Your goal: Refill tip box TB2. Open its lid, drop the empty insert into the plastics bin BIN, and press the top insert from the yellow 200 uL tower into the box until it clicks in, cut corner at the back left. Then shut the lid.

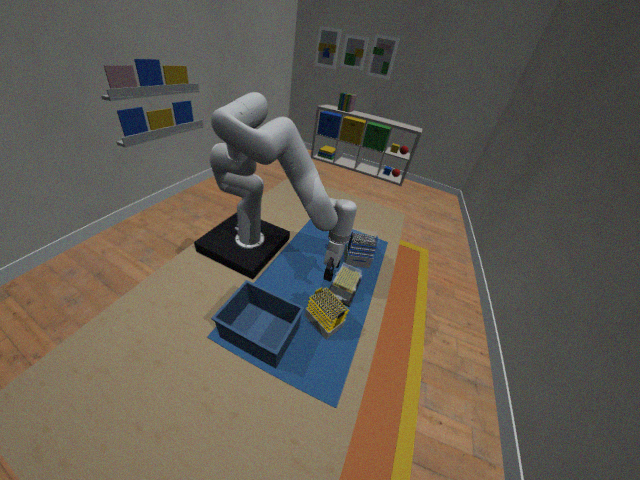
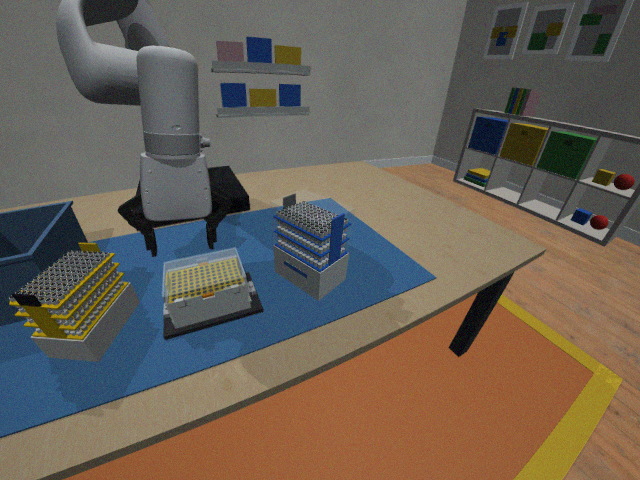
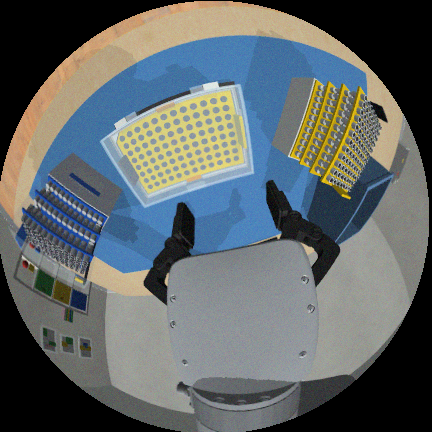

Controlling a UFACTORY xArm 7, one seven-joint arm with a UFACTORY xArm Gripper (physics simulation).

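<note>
The tip box (image 1: 342, 293) (image 2: 211, 310) stands mid-mat, its clear lid (image 2: 178, 261) (image 3: 248, 150) apparently shut over a yellow insert (image 1: 347, 278) (image 2: 204, 279) (image 3: 182, 142) whose holes look empty. My gripper (image 1: 328, 276) (image 2: 181, 249) (image 3: 226, 199) is open and empty, above the mat on the robot-base side of the box. The yellow tower (image 1: 327, 311) (image 2: 105, 320) (image 3: 332, 132) holds several stacked inserts, the top one full of tips. The plastics bin (image 1: 245, 343) (image 2: 67, 232) (image 3: 327, 207) stands beyond that tower. Box lettering and cut corners are not readable.
A blue tower (image 1: 360, 253) (image 2: 312, 250) (image 3: 70, 220) with stacked tip inserts stands on the other side of the box. A dark base plate (image 2: 256, 304) lies under the box. The black robot base (image 1: 224, 253) is behind the blue mat (image 1: 315, 372).
</note>
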